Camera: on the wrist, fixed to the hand. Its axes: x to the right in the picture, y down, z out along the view.
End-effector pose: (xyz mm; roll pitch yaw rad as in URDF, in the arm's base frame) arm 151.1 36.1 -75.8 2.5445 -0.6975 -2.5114
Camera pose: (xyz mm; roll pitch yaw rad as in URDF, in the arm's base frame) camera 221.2 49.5 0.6 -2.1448 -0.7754 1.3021
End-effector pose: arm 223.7 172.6 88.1 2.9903 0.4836 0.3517
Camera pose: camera 273.8 174.4 179.8 2.4655 -0.5654 -0.8490
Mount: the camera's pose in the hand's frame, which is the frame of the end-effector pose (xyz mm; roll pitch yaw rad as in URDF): -0.4 31.0 -99.8 -0.0885 0.5128 1.5464
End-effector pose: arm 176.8 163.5 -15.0 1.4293 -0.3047 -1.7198
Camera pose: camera 279.6 153.5 0.7 -0.5312 -0.8680 0.1945
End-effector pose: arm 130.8 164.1 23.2 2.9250 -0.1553 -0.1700
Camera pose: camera 113.0 158.2 126.0 -3.0294 -0.7230 -1.8505
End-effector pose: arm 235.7 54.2 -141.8 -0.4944 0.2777 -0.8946
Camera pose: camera 202.2 63.9 -240.3 0.3871 0.9591 1.0529
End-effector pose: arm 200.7 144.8 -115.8 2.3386 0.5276 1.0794
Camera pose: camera 178.0 208.9 -36.4 1.8902 -0.9706 0.6168
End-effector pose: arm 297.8 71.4 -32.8 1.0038 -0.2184 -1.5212
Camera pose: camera 398.8 70.8 -59.7 -0.3123 -0.4833 0.1416
